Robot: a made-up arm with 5 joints.
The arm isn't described. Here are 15 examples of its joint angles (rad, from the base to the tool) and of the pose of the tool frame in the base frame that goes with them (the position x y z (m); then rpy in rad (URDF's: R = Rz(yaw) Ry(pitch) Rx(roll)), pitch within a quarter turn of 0, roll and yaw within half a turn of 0).
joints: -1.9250 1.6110 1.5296 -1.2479 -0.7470
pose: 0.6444 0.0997 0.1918 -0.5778 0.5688 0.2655
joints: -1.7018 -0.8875 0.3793 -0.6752 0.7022
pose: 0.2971 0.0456 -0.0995 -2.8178 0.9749 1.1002
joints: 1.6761 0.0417 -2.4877 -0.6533 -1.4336
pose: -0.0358 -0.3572 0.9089 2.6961 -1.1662 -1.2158
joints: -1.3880 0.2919 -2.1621 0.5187 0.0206
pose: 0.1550 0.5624 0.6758 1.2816 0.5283 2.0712
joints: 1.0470 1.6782 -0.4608 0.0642 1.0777
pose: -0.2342 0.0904 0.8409 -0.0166 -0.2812 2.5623
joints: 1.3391 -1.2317 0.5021 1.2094 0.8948
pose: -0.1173 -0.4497 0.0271 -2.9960 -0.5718 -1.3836
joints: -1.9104 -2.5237 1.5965 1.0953 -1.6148
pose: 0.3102 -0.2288 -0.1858 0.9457 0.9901 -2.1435
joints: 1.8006 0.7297 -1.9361 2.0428 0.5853
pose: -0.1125 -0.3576 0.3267 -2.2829 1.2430 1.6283
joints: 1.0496 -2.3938 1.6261 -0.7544 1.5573
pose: -0.4671 0.1686 0.1257 -1.0628 0.6403 1.9203
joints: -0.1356 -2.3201 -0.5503 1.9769 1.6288
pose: -0.0877 0.3344 0.0026 2.1284 -0.1553 -2.8234
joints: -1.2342 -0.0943 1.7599 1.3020 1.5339
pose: -0.0054 0.5112 0.5395 1.3068 -0.1416 -2.6016
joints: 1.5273 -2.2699 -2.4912 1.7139 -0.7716
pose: -0.2125 0.2018 0.1003 -1.0572 -0.5438 1.9838
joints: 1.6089 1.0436 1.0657 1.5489 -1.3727
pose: -0.2835 -0.0342 0.8153 1.6720 -0.9778 2.1187
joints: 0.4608 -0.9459 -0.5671 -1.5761 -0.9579
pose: 0.2470 -0.1248 0.2820 1.9396 0.2244 -0.1099
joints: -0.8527 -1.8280 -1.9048 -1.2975 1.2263
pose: -0.2775 0.0243 0.1282 0.2612 1.0153 -2.7929
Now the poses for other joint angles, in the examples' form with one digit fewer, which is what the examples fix.
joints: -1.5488 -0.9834 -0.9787 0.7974 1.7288
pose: 0.221 0.440 -0.041 -2.904 -0.098 0.807
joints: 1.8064 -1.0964 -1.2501 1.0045 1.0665
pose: 0.035 -0.402 -0.063 -2.409 -0.012 -2.711
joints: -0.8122 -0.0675 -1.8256 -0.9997 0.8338
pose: -0.155 0.146 0.788 -0.093 -0.238 2.794
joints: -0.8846 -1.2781 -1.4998 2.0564 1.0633
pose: 0.272 0.399 0.164 -2.517 -0.966 0.410
